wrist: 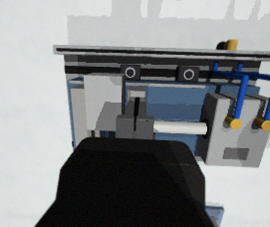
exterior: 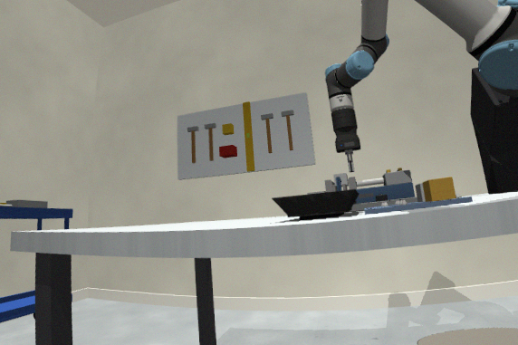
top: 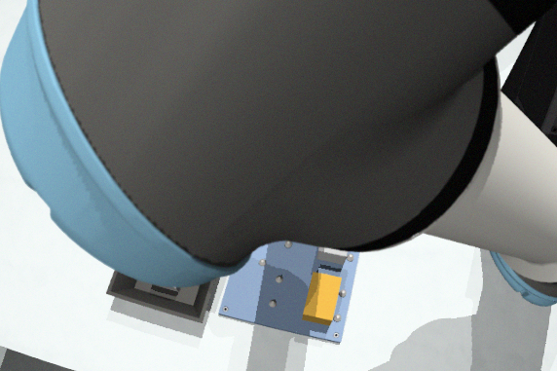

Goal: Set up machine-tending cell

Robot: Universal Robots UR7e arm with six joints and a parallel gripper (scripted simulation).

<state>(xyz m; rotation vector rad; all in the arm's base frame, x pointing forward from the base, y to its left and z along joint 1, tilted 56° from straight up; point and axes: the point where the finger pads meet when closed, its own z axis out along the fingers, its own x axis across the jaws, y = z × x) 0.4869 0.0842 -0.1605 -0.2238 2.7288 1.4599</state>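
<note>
My hand is 100 mm above the blue base, 40 mm past it and 30 mm to the right of it. Also, from my hand: brass blank 370 mm to the left, 210 mm behind, 110 mm below.
</note>
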